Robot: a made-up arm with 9 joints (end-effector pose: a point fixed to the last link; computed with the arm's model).
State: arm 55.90 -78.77 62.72 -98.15 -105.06 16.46 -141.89 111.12 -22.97
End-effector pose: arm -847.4 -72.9 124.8 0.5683 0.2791 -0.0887 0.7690
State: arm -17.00 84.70 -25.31 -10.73 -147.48 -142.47 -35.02 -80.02 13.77
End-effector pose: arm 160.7 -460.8 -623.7 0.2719 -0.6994 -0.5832 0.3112
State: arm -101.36 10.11 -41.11 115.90 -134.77 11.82 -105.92 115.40 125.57
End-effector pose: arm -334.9 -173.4 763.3 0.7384 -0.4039 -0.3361 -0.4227
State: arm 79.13 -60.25 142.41 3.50 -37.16 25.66 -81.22 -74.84 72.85
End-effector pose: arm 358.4 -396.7 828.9 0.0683 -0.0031 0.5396 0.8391
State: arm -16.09 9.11 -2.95 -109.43 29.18 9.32 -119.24 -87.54 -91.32
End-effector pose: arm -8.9 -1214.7 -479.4 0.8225 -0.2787 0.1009 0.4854
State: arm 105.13 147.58 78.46 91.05 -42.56 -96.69 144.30 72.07 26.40
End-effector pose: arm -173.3 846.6 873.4 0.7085 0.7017 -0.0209 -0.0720
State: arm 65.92 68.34 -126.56 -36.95 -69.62 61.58 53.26 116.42 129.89
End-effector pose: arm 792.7 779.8 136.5 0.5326 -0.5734 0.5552 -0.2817
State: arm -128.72 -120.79 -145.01 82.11 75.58 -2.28 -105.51 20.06 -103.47
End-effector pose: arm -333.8 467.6 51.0 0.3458 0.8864 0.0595 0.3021
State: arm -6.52 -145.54 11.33 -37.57 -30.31 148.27 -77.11 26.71 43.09
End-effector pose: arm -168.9 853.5 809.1 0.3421 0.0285 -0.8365 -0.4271
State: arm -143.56 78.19 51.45 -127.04 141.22 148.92 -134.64 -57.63 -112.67
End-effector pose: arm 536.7 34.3 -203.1 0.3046 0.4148 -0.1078 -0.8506
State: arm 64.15 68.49 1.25 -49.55 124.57 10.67 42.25 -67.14 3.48
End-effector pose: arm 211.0 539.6 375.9 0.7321 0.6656 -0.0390 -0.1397
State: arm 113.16 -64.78 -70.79 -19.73 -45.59 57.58 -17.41 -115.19 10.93
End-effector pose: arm 302.0 652.8 -482.5 0.6405 0.0246 0.7330 -0.2276
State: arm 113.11 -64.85 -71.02 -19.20 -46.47 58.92 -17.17 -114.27 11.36
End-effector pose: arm 291.4 652.6 -495.3 0.6411 0.0102 0.7327 -0.2279
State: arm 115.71 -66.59 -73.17 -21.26 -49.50 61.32 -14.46 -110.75 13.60
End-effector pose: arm 299.3 645.6 -513.1 0.6219 -0.0085 0.7495 -0.2266
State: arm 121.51 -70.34 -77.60 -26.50 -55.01 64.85 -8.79 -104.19 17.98
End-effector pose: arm 325.3 632.6 -525.6 0.5764 -0.0266 0.7879 -0.2149
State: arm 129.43 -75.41 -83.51 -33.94 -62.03 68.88 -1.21 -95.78 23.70
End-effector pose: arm 358.5 620.1 -515.2 0.5112 -0.0334 0.8397 -0.1803
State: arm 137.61 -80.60 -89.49 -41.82 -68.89 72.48 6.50 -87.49 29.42
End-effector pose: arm 393.0 612.0 -477.6 0.4439 -0.0232 0.8873 -0.1227
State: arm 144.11 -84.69 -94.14 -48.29 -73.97 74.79 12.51 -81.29 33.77
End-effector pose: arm 426.3 605.4 -431.1 0.3926 -0.0018 0.9175 -0.0633
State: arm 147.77 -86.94 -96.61 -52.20 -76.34 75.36 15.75 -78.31 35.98
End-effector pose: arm 453.4 598.9 -399.3 0.3648 0.0210 0.9305 -0.0270
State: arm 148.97 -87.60 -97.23 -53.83 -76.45 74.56 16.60 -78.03 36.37
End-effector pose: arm 472.8 593.8 -387.5 0.3554 0.0402 0.9337 -0.0178
